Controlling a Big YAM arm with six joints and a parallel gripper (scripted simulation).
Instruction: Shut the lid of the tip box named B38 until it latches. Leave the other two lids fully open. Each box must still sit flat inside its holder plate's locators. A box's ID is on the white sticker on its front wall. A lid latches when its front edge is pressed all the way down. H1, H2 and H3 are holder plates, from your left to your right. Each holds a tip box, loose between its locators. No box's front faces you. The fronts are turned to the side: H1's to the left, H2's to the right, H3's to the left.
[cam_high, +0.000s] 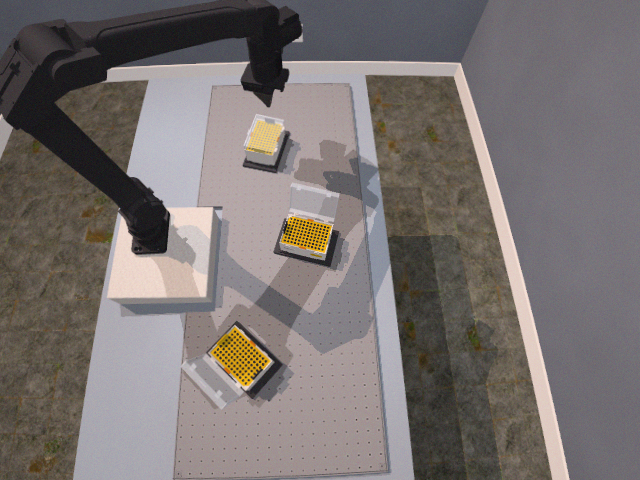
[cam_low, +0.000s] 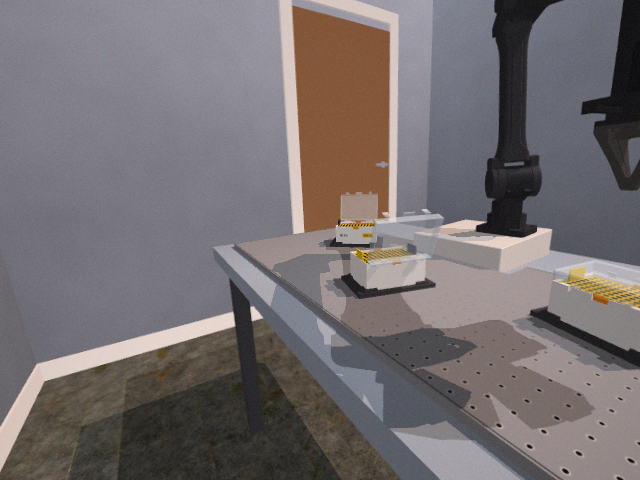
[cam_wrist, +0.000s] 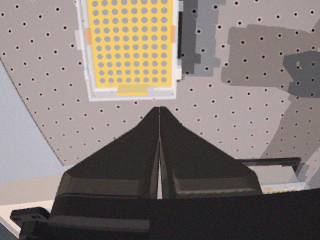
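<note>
My gripper is now 14 cm above the yellow tip rack, 3 cm past it and 1 cm to the right of it. The rest, counted from my hand: tip box: 30 cm to the right, 13 cm below, 8 cm ahead; clear lid: 25 cm to the right, 10 cm ahead, 9 cm below.
</note>
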